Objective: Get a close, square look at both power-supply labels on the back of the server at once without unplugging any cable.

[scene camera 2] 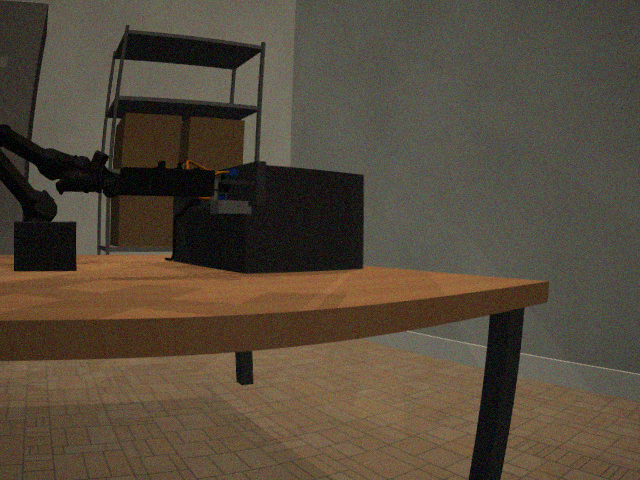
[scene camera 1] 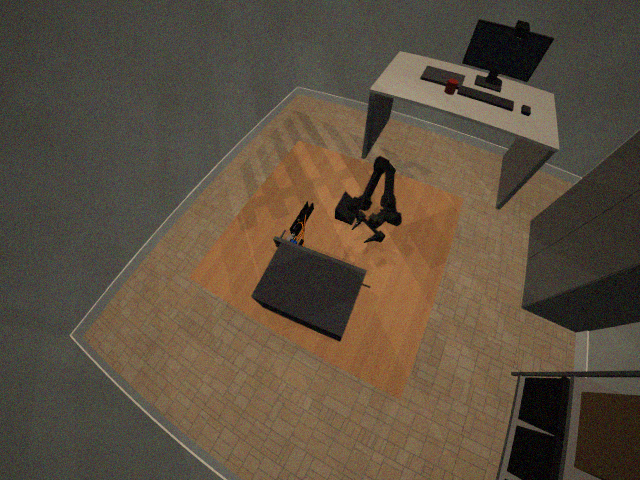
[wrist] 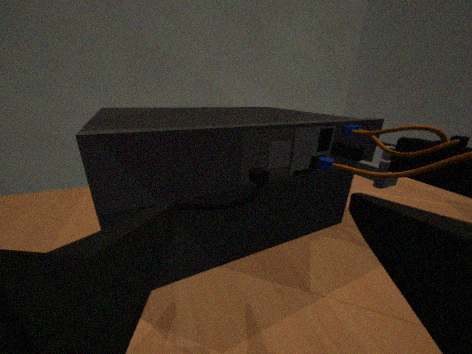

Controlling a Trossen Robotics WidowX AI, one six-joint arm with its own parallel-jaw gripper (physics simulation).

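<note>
The server is a dark box on the wooden table. Its back is seen obliquely in the wrist view, where a pale rectangle shows beside a grey panel; no label text is readable, and I cannot tell whether either is a power-supply label. A black plug with a black cable sits below the rectangle. Blue plugs with orange cables sit farther right. My gripper is open and empty, apart from the server's back; its fingers are hidden in scene camera 2.
A black arm-like part carrying orange cables sticks out behind the server. A grey bracket is beside it. The wooden table bears all this. A desk and a shelf rack stand beyond.
</note>
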